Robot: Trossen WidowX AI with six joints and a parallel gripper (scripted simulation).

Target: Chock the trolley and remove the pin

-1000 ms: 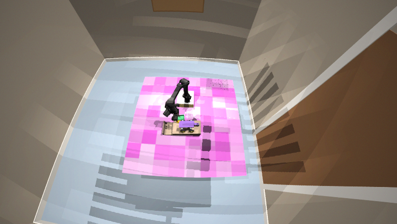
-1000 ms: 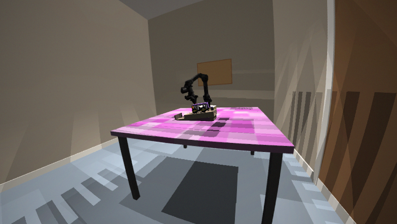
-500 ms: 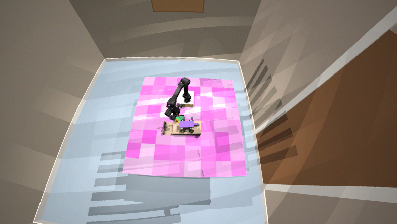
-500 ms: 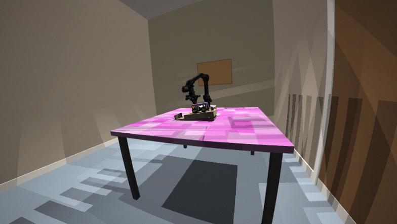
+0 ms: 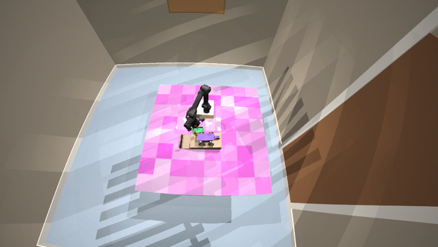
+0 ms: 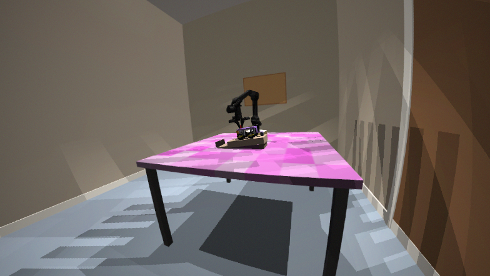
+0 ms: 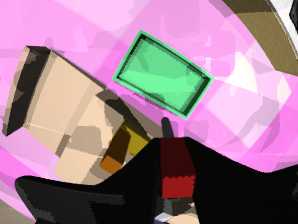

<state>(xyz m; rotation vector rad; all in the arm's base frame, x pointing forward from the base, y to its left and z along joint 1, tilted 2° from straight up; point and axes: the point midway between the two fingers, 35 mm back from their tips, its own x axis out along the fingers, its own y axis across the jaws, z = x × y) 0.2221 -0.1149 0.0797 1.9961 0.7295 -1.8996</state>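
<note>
Now: the green tray 30 mm behind my gripper tip and 140 mm below it. Also, from my gripper tip: red-headed stop pin (right at my gripper tip); then purple trolley (120 mm ahead, 90 mm to the left, 20 mm below); then yellow chock (50 mm ahead, 50 mm below).
</note>
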